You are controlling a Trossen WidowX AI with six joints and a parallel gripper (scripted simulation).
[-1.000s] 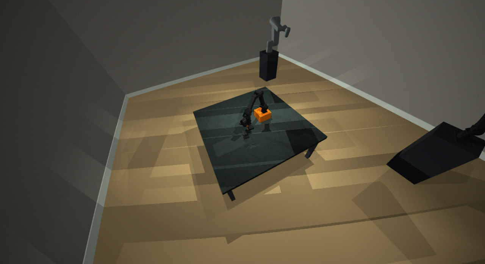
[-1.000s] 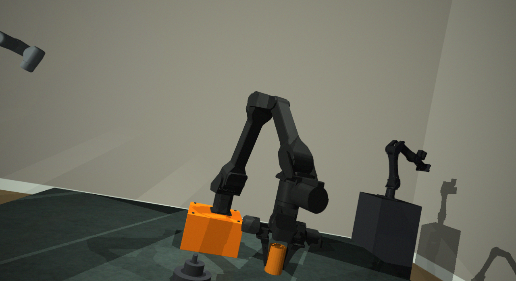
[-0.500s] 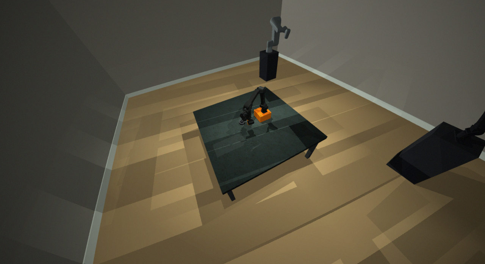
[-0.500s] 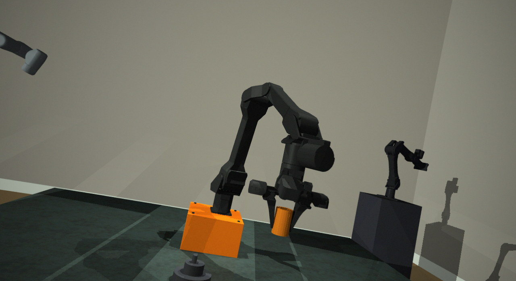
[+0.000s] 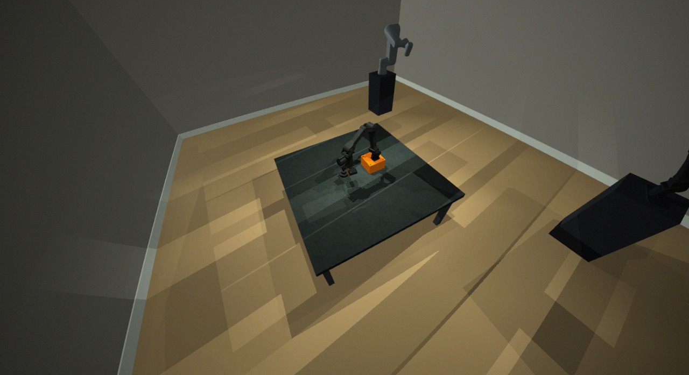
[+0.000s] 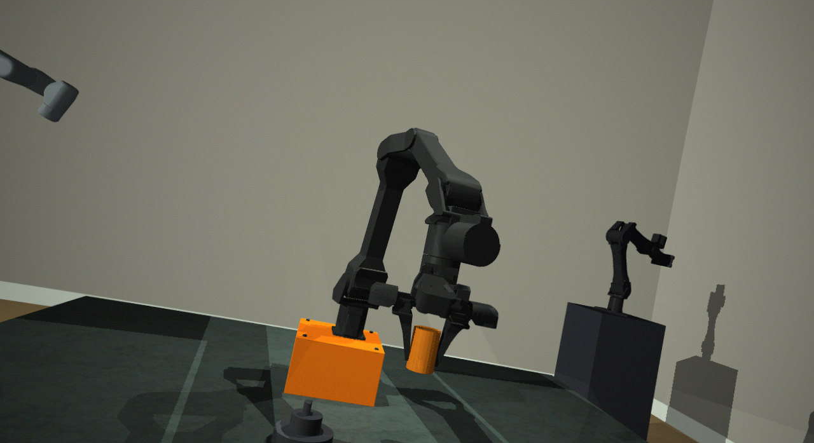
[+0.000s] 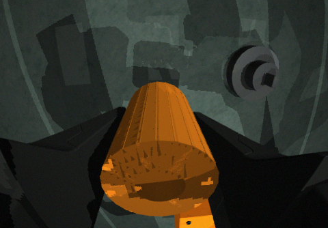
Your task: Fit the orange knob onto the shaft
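Now: gripper tip 150 mm to the left of the round dark pedestal, 110 mm above it and 10 mm past it. Round my gripper tip: orange knob (20 mm above).
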